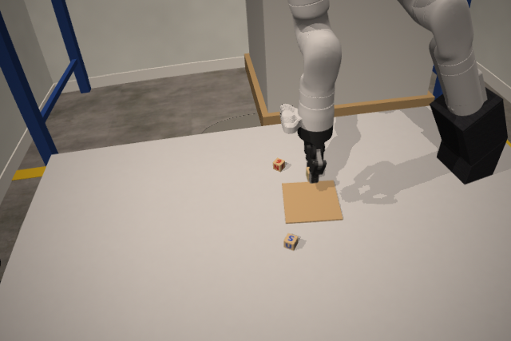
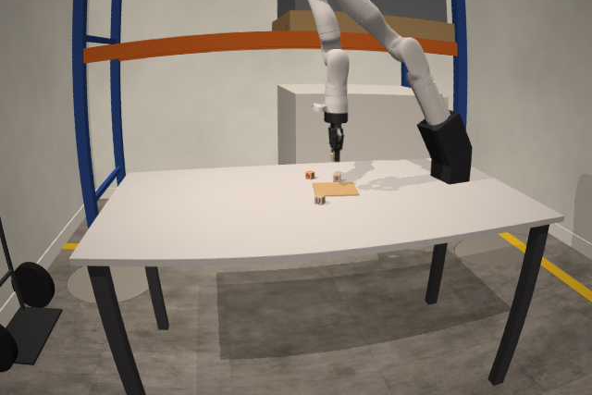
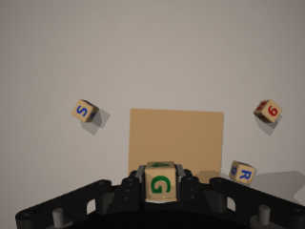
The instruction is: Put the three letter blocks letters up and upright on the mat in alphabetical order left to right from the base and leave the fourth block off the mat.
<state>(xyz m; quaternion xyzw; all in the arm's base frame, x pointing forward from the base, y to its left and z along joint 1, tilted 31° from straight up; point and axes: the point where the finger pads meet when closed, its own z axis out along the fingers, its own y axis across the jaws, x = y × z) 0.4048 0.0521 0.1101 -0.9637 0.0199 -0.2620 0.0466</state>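
The tan mat is 120 mm below my hand, 20 mm to the right of it and 10 mm behind it. From my hand the other things lie so: block (110 mm to the left, 110 mm below, 70 mm ahead).
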